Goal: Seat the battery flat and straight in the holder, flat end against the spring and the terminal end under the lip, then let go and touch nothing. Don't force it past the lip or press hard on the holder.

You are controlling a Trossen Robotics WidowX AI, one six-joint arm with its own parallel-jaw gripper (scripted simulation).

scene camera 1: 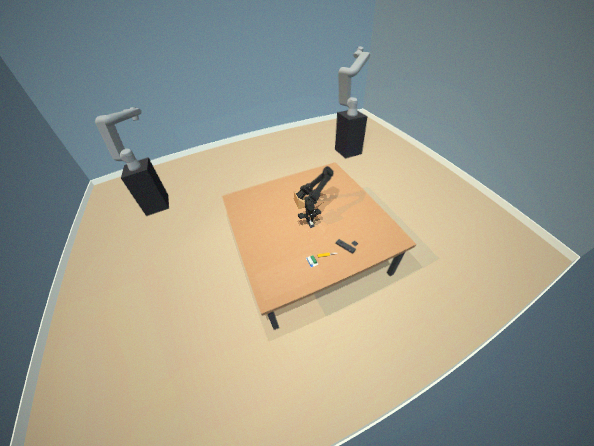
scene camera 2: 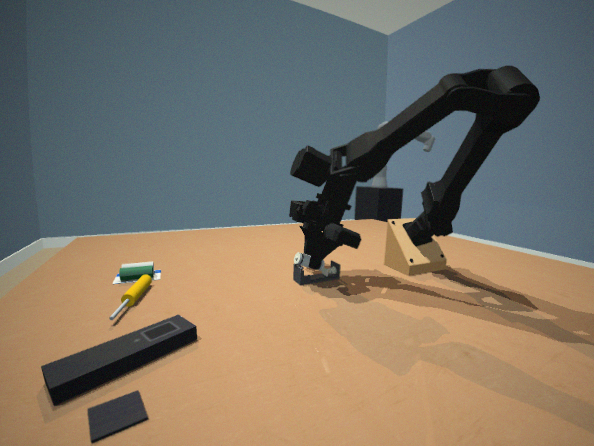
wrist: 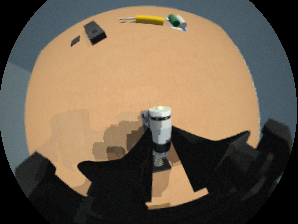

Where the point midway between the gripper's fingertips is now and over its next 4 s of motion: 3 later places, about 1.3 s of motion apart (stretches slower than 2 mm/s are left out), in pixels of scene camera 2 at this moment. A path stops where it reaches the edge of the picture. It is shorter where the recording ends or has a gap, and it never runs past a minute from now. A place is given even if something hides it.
My gripper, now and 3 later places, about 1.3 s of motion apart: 307, 265; 311, 269; 316, 269; 313, 272
